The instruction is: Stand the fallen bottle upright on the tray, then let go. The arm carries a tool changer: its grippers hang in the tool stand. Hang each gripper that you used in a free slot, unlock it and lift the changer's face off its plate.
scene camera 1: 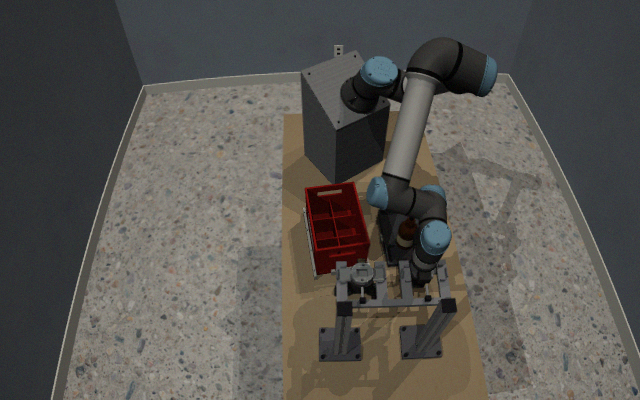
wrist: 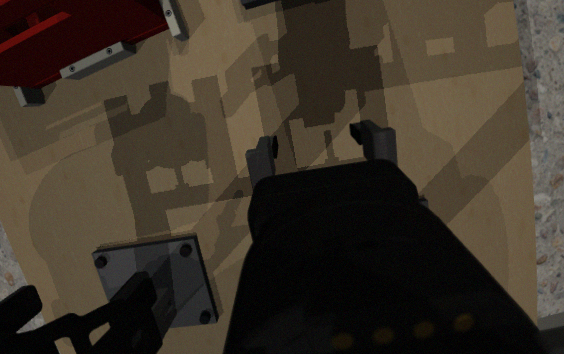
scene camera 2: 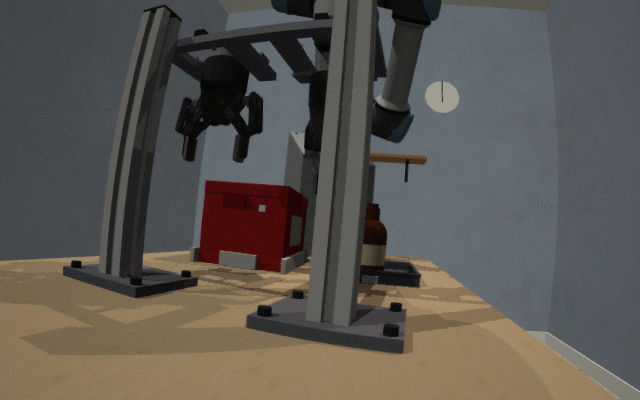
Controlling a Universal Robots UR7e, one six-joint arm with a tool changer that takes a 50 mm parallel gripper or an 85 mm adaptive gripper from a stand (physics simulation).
Observation:
I see a brown bottle (scene camera 2: pixel 375 234), a black adaptive gripper (scene camera 2: pixel 224 81) and a tool stand (wrist: pixel 184 298).
The black adaptive gripper shows as well in scene camera 1 (scene camera 1: pixel 361 274). The wrist view misses the brown bottle: it is out of frame.

